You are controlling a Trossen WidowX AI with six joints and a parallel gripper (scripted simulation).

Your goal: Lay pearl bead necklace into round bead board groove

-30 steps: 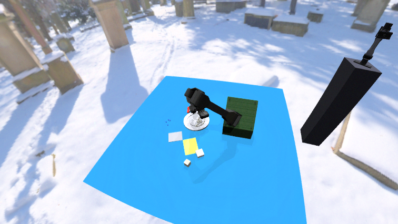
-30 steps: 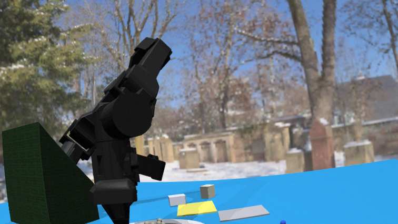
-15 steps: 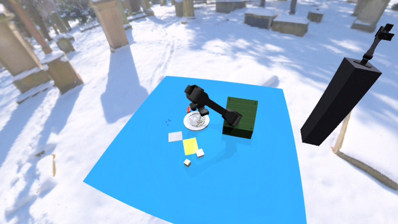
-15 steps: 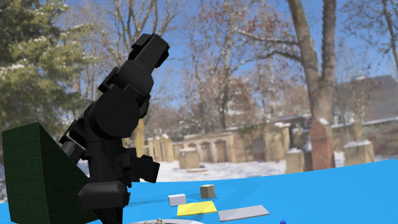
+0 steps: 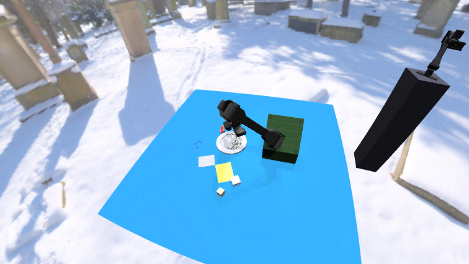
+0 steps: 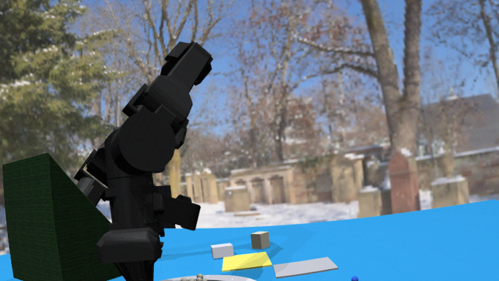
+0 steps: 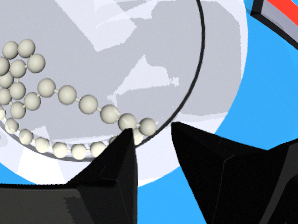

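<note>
The round white bead board is 6 cm to the left of my gripper tip, 1 cm below it and 1 cm ahead of it. Also, from my gripper tip: red object (12 cm ahead, 5 cm to the right, 1 cm below); then grey tile (25 cm to the left, 10 cm ahead, 2 cm below); then white strip (22 cm to the right, 16 cm ahead, 2 cm below).
</note>
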